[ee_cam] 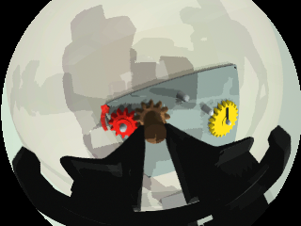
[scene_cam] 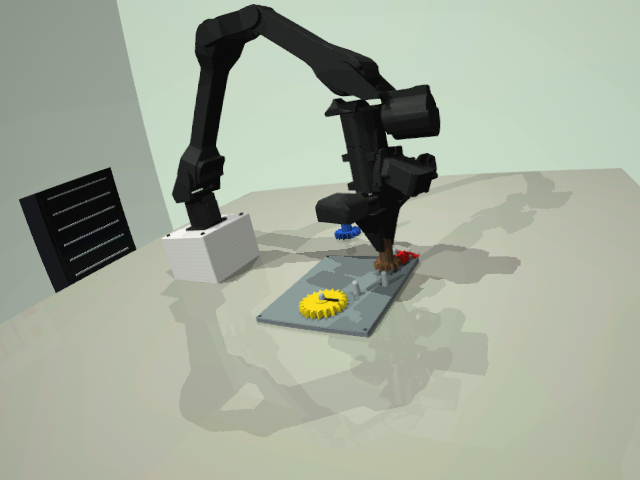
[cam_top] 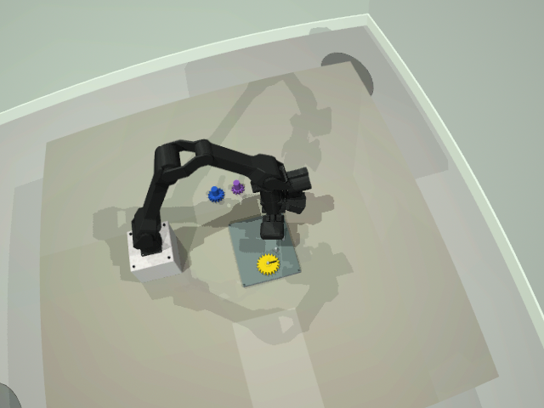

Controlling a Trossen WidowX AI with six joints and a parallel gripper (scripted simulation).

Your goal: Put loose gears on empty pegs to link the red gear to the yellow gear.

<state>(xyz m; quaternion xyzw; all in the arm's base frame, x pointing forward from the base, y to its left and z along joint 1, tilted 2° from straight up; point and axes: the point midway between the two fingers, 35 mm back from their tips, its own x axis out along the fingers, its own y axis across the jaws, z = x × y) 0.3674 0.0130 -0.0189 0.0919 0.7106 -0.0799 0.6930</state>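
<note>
My gripper tip is 40 mm to the right of the red gear and 30 mm above it. Round my gripper tip: red arrow: 10 mm ahead, 60 mm to the left, 40 mm below; brown gear: 10 mm below; yellow gear: 50 mm behind, 110 mm to the right, 30 mm below.
</note>
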